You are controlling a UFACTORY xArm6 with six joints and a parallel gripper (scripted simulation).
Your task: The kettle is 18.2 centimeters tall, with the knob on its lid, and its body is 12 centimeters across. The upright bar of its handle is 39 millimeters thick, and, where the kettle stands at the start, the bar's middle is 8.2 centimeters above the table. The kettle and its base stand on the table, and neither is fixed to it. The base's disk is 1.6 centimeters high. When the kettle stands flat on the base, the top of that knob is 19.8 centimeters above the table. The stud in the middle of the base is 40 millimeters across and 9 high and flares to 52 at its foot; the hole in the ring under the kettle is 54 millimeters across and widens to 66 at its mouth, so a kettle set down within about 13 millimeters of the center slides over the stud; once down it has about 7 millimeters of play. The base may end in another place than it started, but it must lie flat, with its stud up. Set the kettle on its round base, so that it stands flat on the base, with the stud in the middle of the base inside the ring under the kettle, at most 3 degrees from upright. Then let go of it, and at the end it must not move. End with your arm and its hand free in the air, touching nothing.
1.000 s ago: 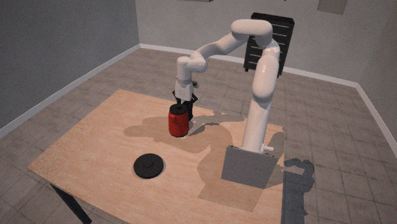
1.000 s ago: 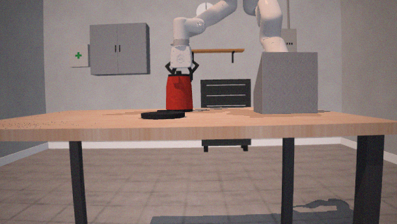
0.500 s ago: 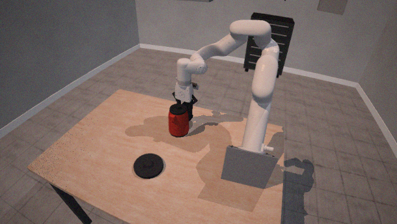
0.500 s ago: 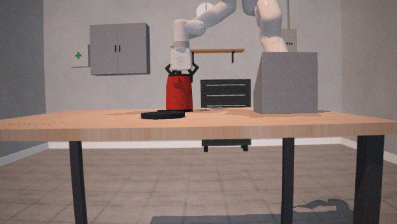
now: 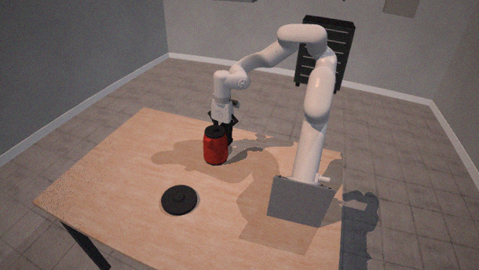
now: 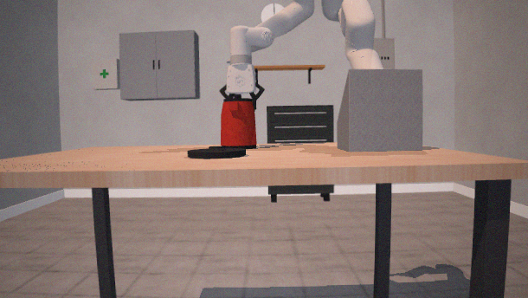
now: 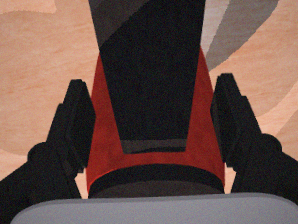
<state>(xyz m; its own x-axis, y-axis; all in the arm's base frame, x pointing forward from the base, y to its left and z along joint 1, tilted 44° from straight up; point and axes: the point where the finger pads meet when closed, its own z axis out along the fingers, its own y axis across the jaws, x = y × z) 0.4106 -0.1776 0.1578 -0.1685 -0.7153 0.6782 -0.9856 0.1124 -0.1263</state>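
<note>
My gripper is now 1 cm short of the red kettle, 3 cm to the right of it and 5 cm above it. Also, from my hand: black round base 5 cm ahead, 37 cm to the left, 13 cm below.
</note>
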